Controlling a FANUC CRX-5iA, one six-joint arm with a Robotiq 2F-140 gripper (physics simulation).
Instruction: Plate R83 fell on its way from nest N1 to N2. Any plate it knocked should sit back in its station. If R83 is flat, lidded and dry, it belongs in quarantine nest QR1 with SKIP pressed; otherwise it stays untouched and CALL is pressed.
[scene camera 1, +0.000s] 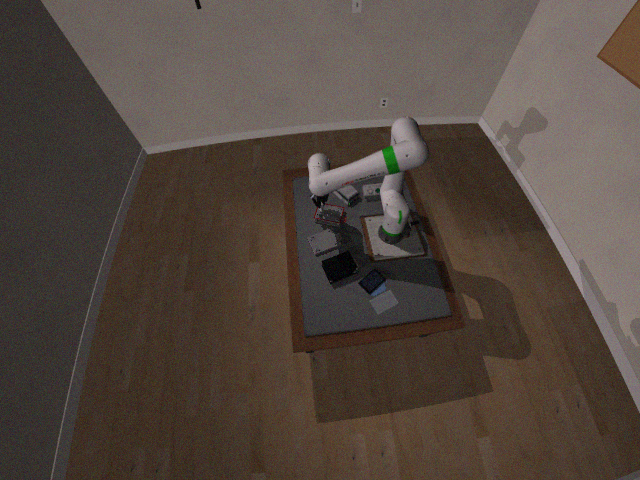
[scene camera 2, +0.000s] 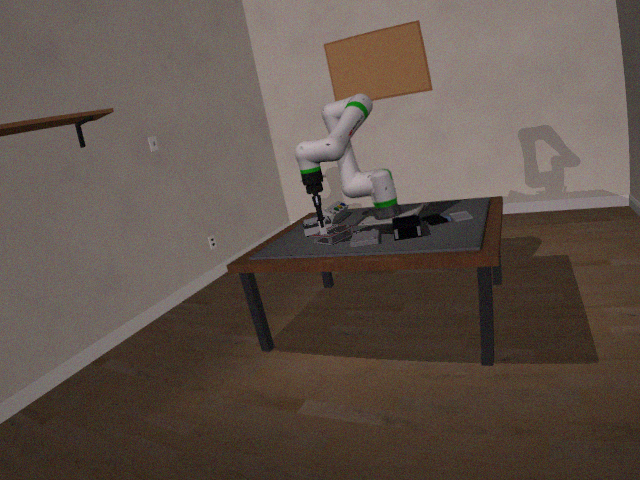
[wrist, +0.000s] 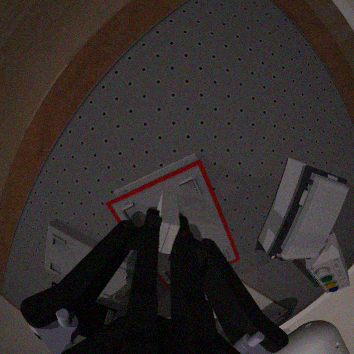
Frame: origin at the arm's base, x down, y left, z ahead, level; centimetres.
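Seen in the pictures: gripper, between the fingertips: (scene camera 1: 321, 210) (scene camera 2: 324, 233) (wrist: 165, 202); arm's base, origin of its link: (scene camera 1: 390, 233) (scene camera 2: 388, 215).
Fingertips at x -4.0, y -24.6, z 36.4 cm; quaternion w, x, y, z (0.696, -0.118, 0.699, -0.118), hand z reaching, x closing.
Note:
Offsets run from my fingertips to a thing's top centre. "pt": to the spot under its first point.
My gripper (scene camera 1: 321, 206) (scene camera 2: 322, 229) (wrist: 165, 202) is shut and empty. Its pale fingertips point down over the red-edged nest @[pt dx -0.1, dy -2.7, dz -6.0 cm] (wrist: 219, 210), which has corner brackets; any gap between them is hard to judge. A grey nest @[dx +1.2, dy +19.9, dz +3.5 cm] (scene camera 1: 324, 242) (scene camera 2: 365, 238) (wrist: 62, 242) lies beside it. A black, block-like object @[dx -2.2, dy +38.5, dz -0.2 cm] (scene camera 1: 339, 266) (scene camera 2: 407, 227) stands beyond. A dark plate @[dx +2.6, dy +50.1, dz -15.2 cm] (scene camera 1: 372, 281) (scene camera 2: 435, 219) lies by a blue patch @[pt dx +4.0, dy +55.4, dz -17.1 cm] (scene camera 1: 378, 289), near a pale flat piece @[dx +3.2, dy +62.8, dz -17.4 cm] (scene camera 1: 384, 302) (scene camera 2: 461, 215). The button panel @[dx -4.4, dy -5.8, dz -40.9 cm] (scene camera 1: 371, 191) (scene camera 2: 339, 207) (wrist: 329, 275) shows green, yellow and blue buttons. Labels are unreadable.
A grey-white device @[dx -2.9, dy -9.8, dz -19.2 cm] (scene camera 1: 347, 194) (wrist: 315, 215) stands between the red-edged nest and the button panel. The arm's base stands on a pale, wood-edged board (scene camera 1: 376, 248). The perforated table top has a brown wooden edge (scene camera 1: 297, 310) (scene camera 2: 361, 264).

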